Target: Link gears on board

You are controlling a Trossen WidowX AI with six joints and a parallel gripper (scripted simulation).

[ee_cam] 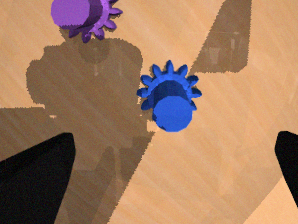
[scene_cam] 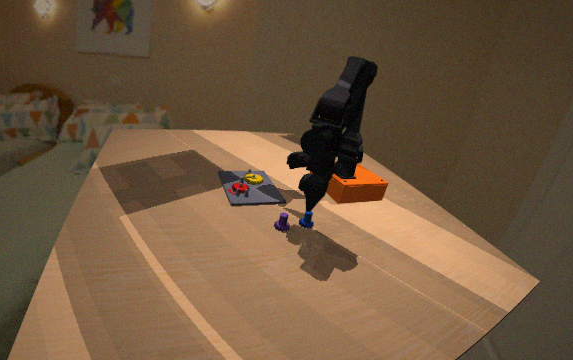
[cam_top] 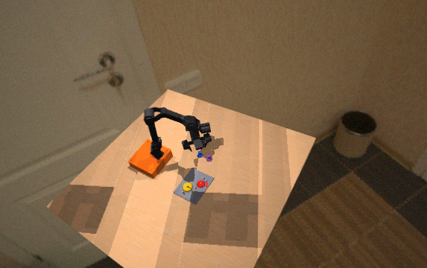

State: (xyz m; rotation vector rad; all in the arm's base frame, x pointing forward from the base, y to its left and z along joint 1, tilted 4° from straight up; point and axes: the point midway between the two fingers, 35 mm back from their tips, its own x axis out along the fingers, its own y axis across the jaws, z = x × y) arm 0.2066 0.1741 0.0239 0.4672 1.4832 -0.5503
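My gripper tip is now 50 mm above the blue gear. The rest, counted from my gripper tip: yellow gear: 240 mm to the right, 90 mm ahead, 50 mm below; then purple gear: 70 mm ahead, 50 mm below, 10 mm to the left; then red gear: 180 mm to the right, 150 mm ahead, 50 mm below.
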